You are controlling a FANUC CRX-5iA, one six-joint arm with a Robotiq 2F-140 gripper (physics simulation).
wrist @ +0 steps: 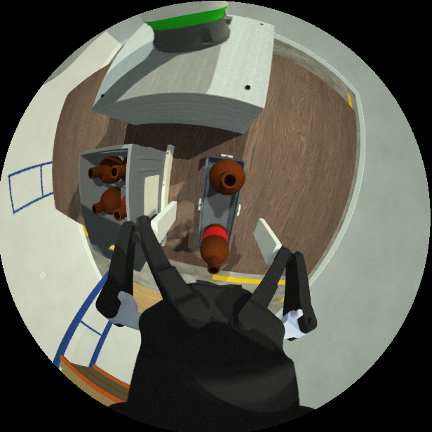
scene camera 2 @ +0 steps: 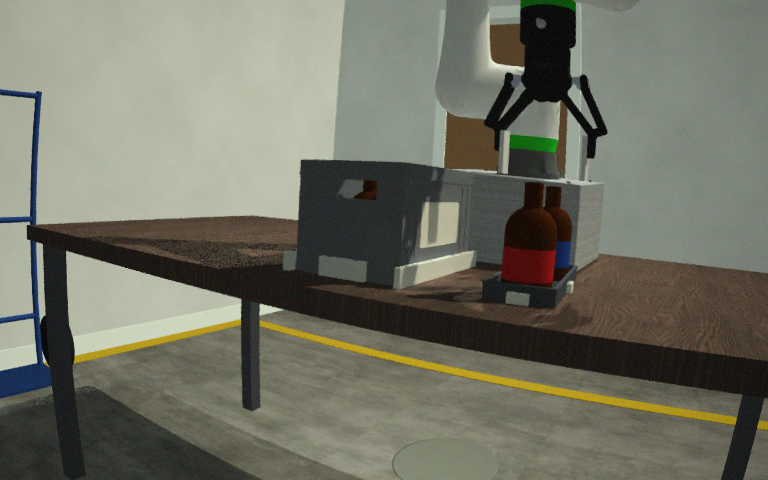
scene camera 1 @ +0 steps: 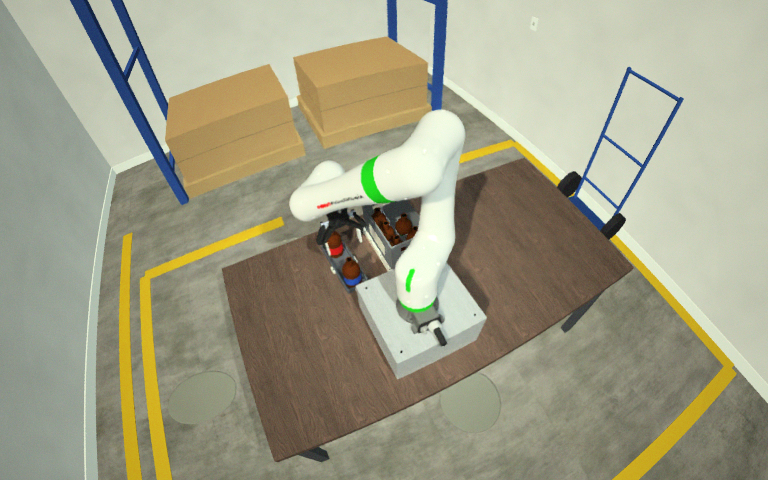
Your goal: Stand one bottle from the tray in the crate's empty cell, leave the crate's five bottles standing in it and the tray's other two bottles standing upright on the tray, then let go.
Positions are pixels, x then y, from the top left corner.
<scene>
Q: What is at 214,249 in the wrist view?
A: A red-label bottle.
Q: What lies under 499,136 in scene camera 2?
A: My gripper.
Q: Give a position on a red-label bottle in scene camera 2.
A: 530,239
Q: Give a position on a blue-label bottle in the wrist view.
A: At 226,176
</scene>
